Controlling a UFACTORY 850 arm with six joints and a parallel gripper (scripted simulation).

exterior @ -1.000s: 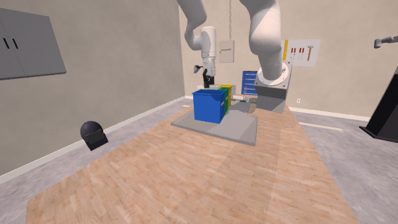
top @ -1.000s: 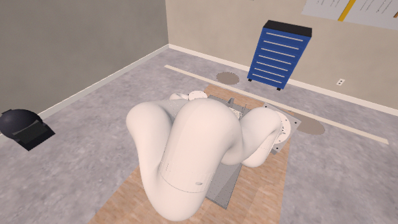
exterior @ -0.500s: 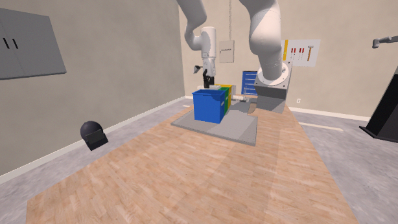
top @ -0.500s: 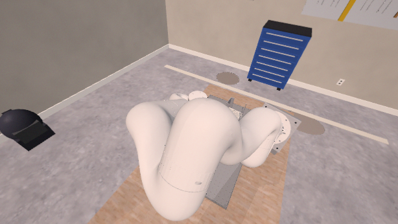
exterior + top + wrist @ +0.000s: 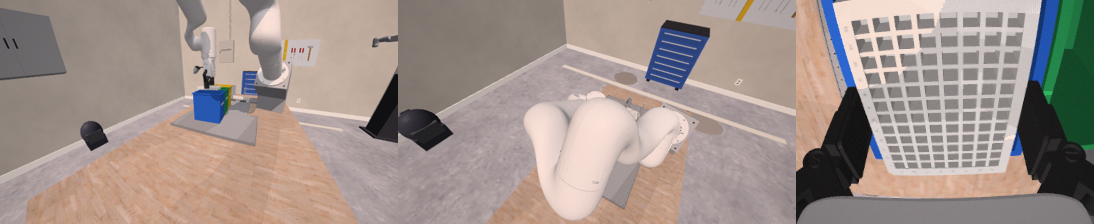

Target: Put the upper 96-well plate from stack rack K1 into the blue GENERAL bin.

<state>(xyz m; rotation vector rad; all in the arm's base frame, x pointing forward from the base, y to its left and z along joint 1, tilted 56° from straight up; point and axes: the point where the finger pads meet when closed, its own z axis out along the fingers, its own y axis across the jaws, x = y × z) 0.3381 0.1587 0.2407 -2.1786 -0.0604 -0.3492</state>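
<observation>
Right now my hand is 13 cm above the blue bin. Round my hand: yellow bin (5 cm ahead, 26 cm to the right, 13 cm below); then green bin (2 cm ahead, 13 cm to the right, 13 cm below).
</observation>
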